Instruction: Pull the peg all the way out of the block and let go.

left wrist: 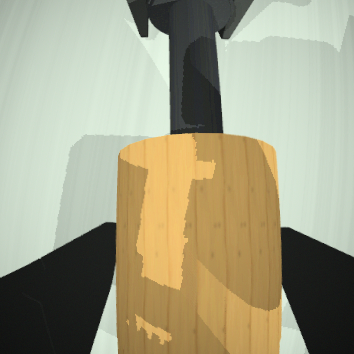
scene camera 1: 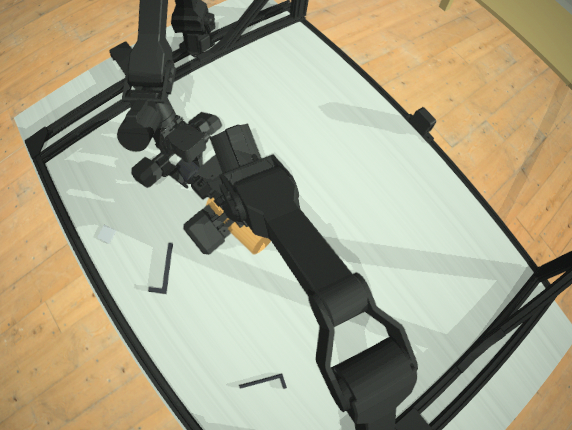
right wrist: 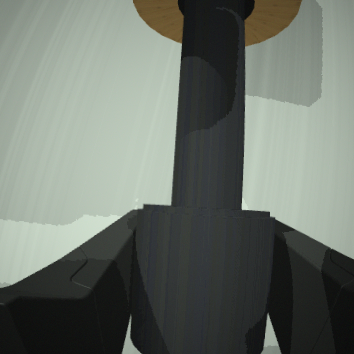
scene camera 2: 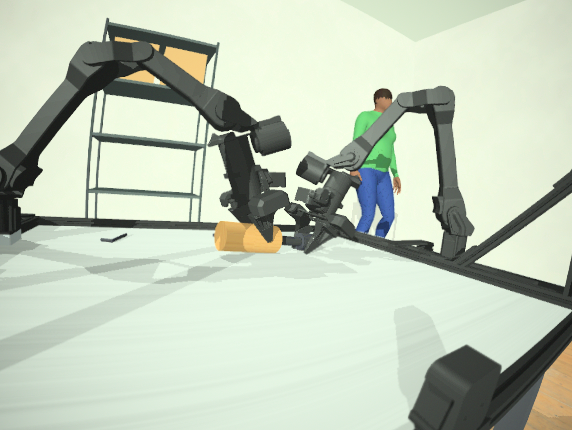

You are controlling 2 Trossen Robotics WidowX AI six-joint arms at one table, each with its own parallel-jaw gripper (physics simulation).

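Frame: origin at the left arm's base, x left, y ahead, z down, level; millimetres.
Seen in the pictures: left gripper, between the fingertips: [left wrist: 197, 237] [scene camera 2: 262, 239]; right gripper, between the fingertips: [left wrist: 183, 34] [right wrist: 196, 222] [scene camera 2: 298, 250]; right arm's base, origin of its link: [scene camera 1: 196, 44] [scene camera 2: 451, 258].
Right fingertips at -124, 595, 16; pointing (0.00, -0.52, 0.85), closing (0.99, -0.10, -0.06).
Note:
Pixels of each thing's middle, then the offset from my right fingertips to it, as dx, dy, dz. "spot": a spot on its surface instead. Level surfaces: height alone.
- orange wooden cylinder, middle of its body: [left wrist: 198, 328] [scene camera 1: 239, 219] [scene camera 2: 248, 237] -8, -130, -33
- dark peg, middle of its body: [right wrist: 209, 130] [left wrist: 192, 54] [scene camera 1: 202, 183] [scene camera 2: 291, 241] -3, -26, -24
- pale square, a spot on its surface: [scene camera 1: 105, 234] spot: +205, +29, +0
- table, height of its surface: dz +3
The block, an orange wooden cylinder [scene camera 1: 250, 241] [scene camera 2: 231, 237] [left wrist: 200, 225] [right wrist: 272, 22], lies on its side low at the table. The dark peg [scene camera 2: 290, 241] [left wrist: 195, 80] [right wrist: 205, 280] has a shaft that enters the block's end face and a thicker head at its outer end. My left gripper [scene camera 2: 264, 235] [left wrist: 197, 237] is shut on the block, one finger on each side. My right gripper [scene camera 2: 304, 237] [right wrist: 196, 222] is shut on the peg's head, its fingers against both sides. In scene camera 1 the arms hide much of the peg.
Two thin black L-shaped pieces [scene camera 1: 168, 270] [scene camera 1: 265, 381] and a pale square [scene camera 1: 105, 234] lie on the table [scene camera 1: 400, 200]. Black frame rails edge the table. A shelf unit [scene camera 2: 145, 140] and a person [scene camera 2: 376, 145] stand behind it.

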